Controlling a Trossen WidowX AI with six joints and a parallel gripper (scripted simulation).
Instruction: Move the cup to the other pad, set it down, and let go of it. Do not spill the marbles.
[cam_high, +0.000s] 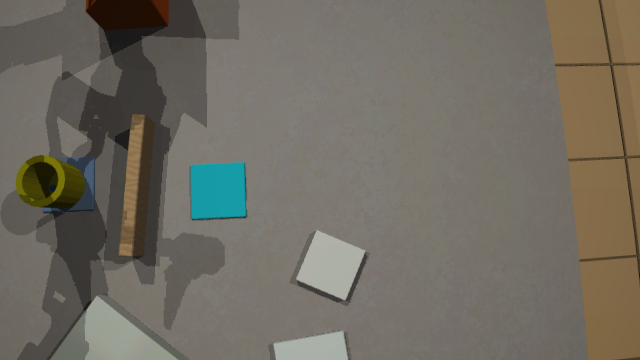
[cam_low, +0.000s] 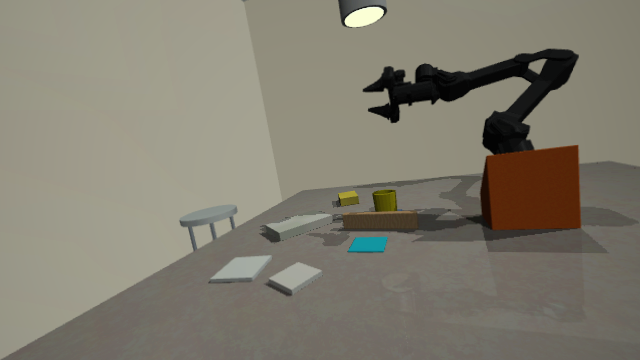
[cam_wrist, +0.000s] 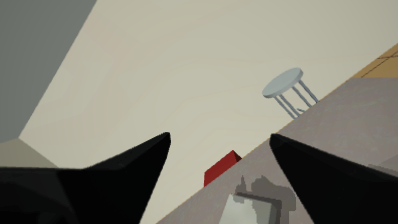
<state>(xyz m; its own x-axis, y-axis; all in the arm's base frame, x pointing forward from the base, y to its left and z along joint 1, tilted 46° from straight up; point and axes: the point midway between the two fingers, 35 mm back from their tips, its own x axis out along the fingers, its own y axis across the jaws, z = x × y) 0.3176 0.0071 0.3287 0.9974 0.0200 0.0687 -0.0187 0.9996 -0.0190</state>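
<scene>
Now: the yellow cup 330 mm below my gripper tip, 110 mm to the left of it and 40 mm behind it. Also, from my gripper tip: wooden bar (360 mm below, 230 mm to the left, 30 mm behind); cyan pad (370 mm below, 340 mm to the left, 20 mm behind); blue pad (370 mm below, 120 mm to the left, 40 mm behind).
</scene>
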